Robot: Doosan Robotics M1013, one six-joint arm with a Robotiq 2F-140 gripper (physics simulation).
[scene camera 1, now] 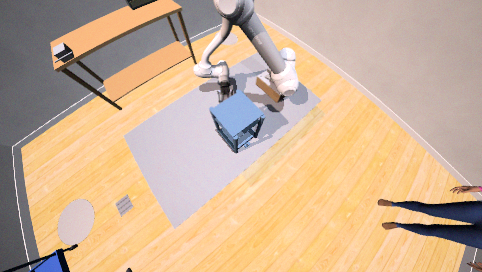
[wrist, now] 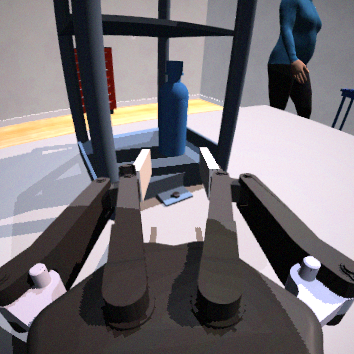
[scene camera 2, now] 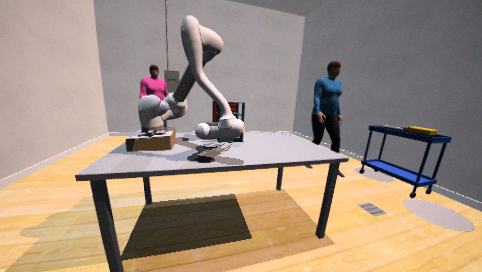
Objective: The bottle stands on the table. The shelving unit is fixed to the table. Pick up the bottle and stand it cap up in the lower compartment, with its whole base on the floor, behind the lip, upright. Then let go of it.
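Places are measured from the arm's base along level axes (x back, y right, z up), in centimetres.
Pixels of known places: gripper, fingertip midpoint: [wrist: 174, 160]; arm's base, origin of the base link: [scene camera 2: 153, 132].
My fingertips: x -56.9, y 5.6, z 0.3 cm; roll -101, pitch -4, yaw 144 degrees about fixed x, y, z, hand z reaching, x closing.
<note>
Ahead of a thing's pixels: the offset from my fingertips to its top centre. "pt": to the spot under its first point. Level surfaces: height alone.
A blue bottle @(dx -9.7, dy -14.1, dz +9.0 cm) [wrist: 173, 117] stands upright, cap up, in the lower compartment of the blue shelving unit @(dx -5.3, dy -17.1, dz +24.4 cm) [scene camera 1: 237, 111] [wrist: 230, 85], behind the front lip as seen in the wrist view. The lip and the gripper's fingertips stand in front of it, and its base edge is partly hidden. My gripper [wrist: 174, 160] is open, with nothing between its fingers. Its fingertips are in front of the lip, apart from the bottle. In scene camera 1 the gripper [scene camera 1: 226, 96] is beside the unit, its tips partly hidden. The bottle cannot be made out in either scene view.
The unit's front posts flank the opening, and its upper shelf @(pt dx -4.3, dy -8.6, dz +13.2 cm) [wrist: 165, 26] spans above. A fixing tab @(pt dx -3.6, dy -4.5, dz -9.6 cm) [wrist: 174, 195] lies below the fingertips. The arm's base block [scene camera 1: 269, 89] [scene camera 2: 150, 142] stands on the grey table @(dz -10.3 cm) [scene camera 1: 172, 165] [scene camera 2: 280, 155]. A blue cart [scene camera 2: 400, 171] and two people stand beyond.
</note>
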